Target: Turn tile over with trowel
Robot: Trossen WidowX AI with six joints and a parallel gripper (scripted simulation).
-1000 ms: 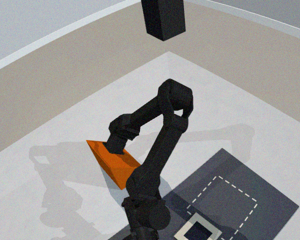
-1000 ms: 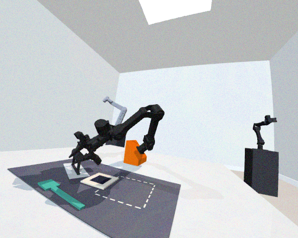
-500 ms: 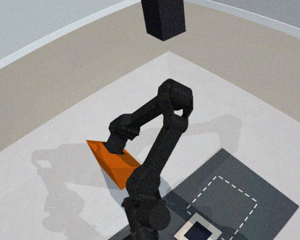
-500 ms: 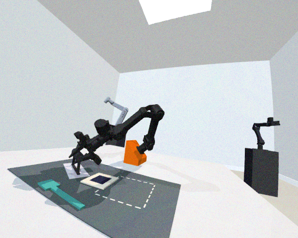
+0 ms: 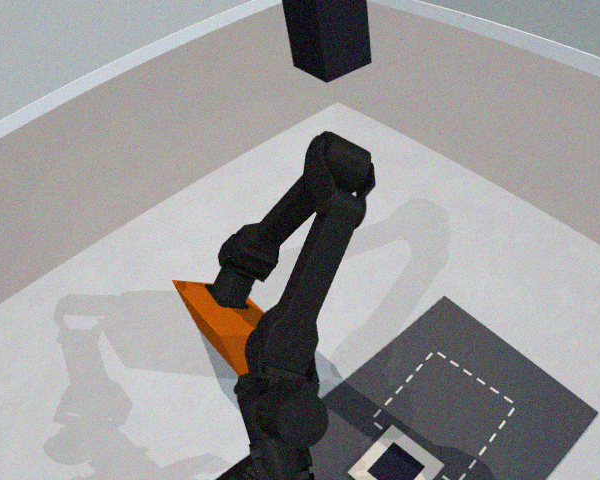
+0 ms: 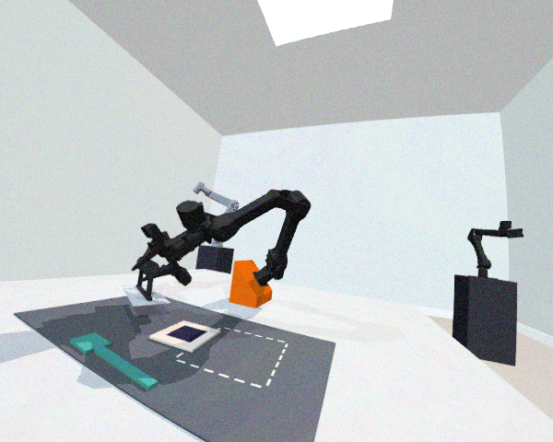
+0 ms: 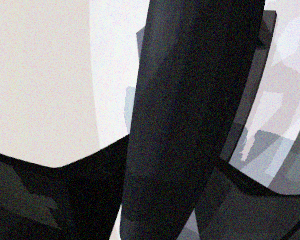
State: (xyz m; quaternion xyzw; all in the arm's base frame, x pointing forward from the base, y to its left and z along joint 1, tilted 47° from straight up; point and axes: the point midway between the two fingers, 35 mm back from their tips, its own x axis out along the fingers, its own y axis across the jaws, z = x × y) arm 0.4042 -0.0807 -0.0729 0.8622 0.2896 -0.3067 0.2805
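My gripper tip is now 20 mm past the grey trowel, 10 mm to the right of it and 10 mm above it. Also, from my gripper tip: teal trowel 130 mm to the left, 110 mm ahead, 100 mm below; then cream tile 170 mm to the left, 100 mm below, 30 mm behind; then dark mat 140 mm to the left, 120 mm below, 30 mm behind.
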